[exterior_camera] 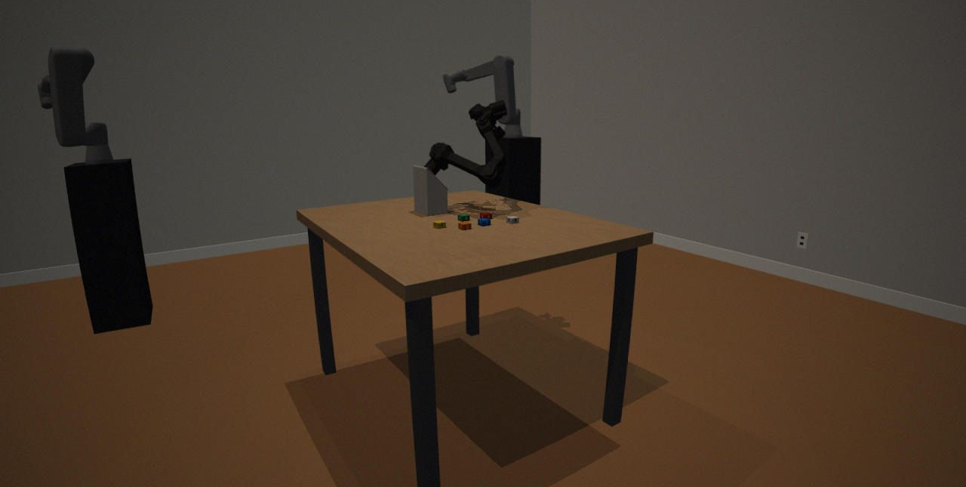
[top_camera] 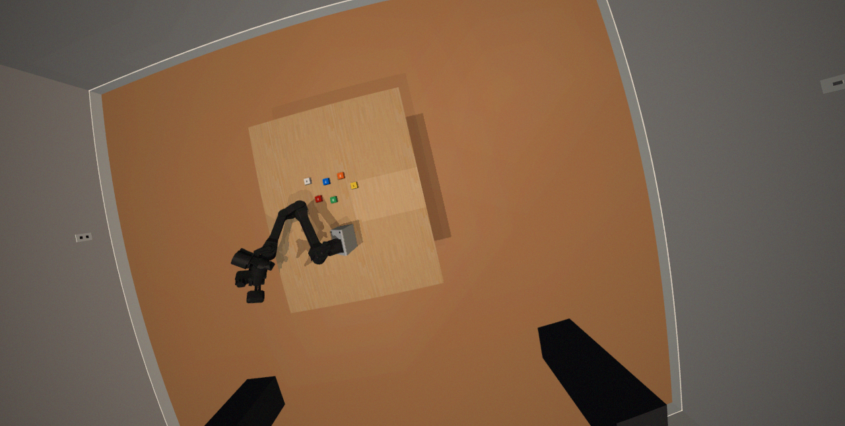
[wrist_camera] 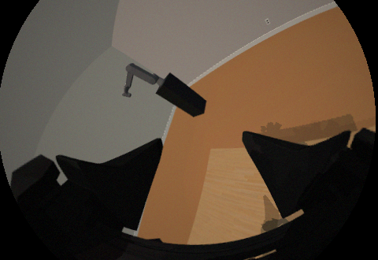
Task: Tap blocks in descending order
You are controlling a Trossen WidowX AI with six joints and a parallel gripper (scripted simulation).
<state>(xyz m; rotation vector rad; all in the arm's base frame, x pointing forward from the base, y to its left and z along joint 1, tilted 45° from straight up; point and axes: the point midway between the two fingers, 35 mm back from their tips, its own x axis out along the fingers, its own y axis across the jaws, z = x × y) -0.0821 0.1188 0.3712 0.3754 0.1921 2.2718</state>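
Now: the blue block 43 cm ahead of my gripper tip, 32 cm to the right of it and 30 cm below it. Round my gripper tip: red block: 35 cm ahead, 26 cm to the right, 30 cm below; white block: 46 cm ahead, 22 cm to the right, 30 cm below; green block: 33 cm ahead, 34 cm to the right, 30 cm below.
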